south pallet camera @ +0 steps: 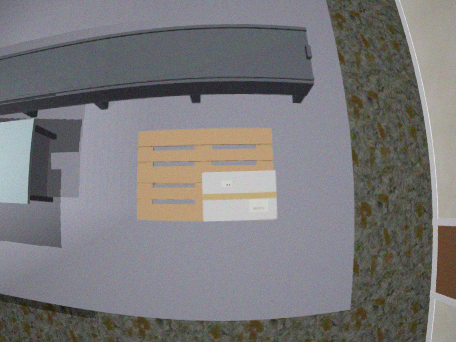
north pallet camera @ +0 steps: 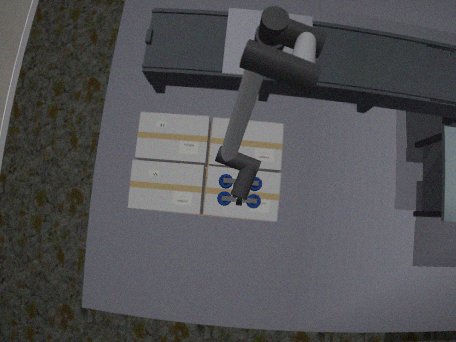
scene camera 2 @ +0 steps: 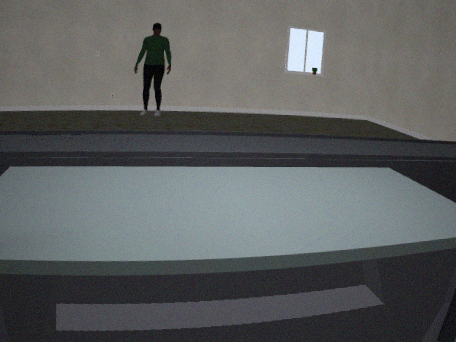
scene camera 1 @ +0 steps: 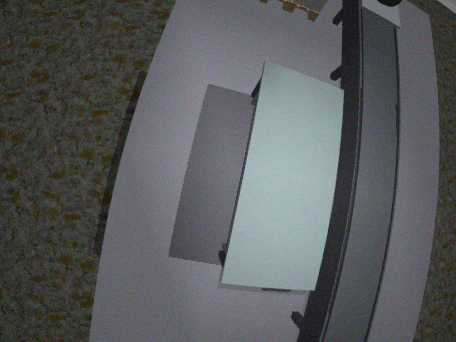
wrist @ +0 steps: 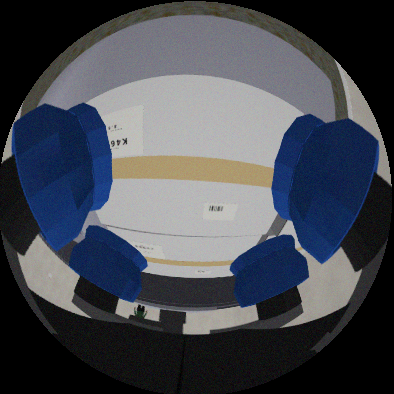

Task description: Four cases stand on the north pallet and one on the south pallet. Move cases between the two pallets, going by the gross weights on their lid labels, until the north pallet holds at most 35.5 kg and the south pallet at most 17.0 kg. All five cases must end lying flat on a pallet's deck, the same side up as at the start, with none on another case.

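Places are measured from the arm's base along level axes (x ahead, y left, z up), in millimetres.
Pixels of known places: end effector, tool point: (wrist: pixel 188 231); arm's base, origin of the base link: (north pallet camera: pixel 269 43) (wrist: pixel 172 310).
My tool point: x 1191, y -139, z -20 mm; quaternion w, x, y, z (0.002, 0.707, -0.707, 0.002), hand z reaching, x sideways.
Note:
For each thing: its top centre in the pictures, then the offset to it from my tool point. "*": a spot on its surface instead. Level surfaces: height alone.
- front right case, middle of its top: (wrist: pixel 176 167) (north pallet camera: pixel 242 193) 30 mm left, 8 mm ahead, 149 mm down
- north pallet, surface spot: (scene camera 1: pixel 288 6) * 331 mm left, 173 mm back, 477 mm down
- back left case, middle of its top: (wrist: pixel 289 251) (north pallet camera: pixel 172 136) 568 mm right, 394 mm back, 157 mm down
- back right case, middle of its top: (wrist: pixel 181 263) (north pallet camera: pixel 246 143) 30 mm left, 392 mm back, 164 mm down
- front left case, middle of its top: (north pallet camera: pixel 165 186) 570 mm right, 10 mm ahead, 123 mm down
- pale table, its level: 20 mm down
My gripper (north pallet camera: pixel 239 191) (wrist: pixel 192 200), four blue suction cups, hangs over the front right case (north pallet camera: pixel 270 180) (wrist: pixel 190 120) of the north pallet (scene camera 1: pixel 288 6), holding nothing. That case's label is partly hidden by a cup in the wrist view; "K46" shows, and its weight is not readable. A back left case (north pallet camera: pixel 172 152), a back right case (north pallet camera: pixel 272 132), partly behind the arm, and a front left case (north pallet camera: pixel 150 197) lie beside it, all white with tan tape. The south pallet (south pallet camera: pixel 165 175) carries one case (south pallet camera: pixel 225 212) at its front right, its label too small to read.
The rail (scene camera 1: pixel 377 150) (north pallet camera: pixel 185 42) (south pallet camera: pixel 200 55) runs behind both pallets, with the arm's carriage (north pallet camera: pixel 237 35) at its north end. A pale table (scene camera 1: pixel 290 175) (scene camera 2: pixel 225 215) (north pallet camera: pixel 450 175) (south pallet camera: pixel 15 160) stands between the pallets. A person (scene camera 2: pixel 157 50) stands by the far wall.

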